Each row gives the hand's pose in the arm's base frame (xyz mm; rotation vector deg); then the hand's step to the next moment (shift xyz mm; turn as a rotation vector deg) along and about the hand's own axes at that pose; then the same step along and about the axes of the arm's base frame.
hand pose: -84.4 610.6 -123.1 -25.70 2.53 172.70
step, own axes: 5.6 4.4 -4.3 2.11 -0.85 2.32
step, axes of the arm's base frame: -4.5 -4.1 -5.7 -2.60 1.13 1.59
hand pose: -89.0 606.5 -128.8 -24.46 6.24 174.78
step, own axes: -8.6 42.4 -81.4 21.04 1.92 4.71
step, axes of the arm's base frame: 27.5 -49.0 -73.1 -21.61 -0.51 -1.17
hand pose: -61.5 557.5 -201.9 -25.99 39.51 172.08
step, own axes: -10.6 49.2 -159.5 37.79 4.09 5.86
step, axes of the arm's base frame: 49.5 -112.7 -113.3 -38.15 -2.62 -4.07
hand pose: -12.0 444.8 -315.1 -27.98 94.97 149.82
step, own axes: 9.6 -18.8 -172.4 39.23 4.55 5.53
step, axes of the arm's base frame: 38.2 -145.6 -86.7 -39.52 -3.34 -4.17
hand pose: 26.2 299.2 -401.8 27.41 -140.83 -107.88
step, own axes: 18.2 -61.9 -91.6 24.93 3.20 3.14
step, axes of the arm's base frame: 14.6 -105.0 -36.2 -25.11 -2.41 -2.26
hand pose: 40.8 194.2 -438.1 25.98 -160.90 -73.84
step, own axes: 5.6 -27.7 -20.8 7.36 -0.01 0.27
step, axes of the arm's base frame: 4.5 -34.0 -7.5 -7.08 -1.78 -0.94
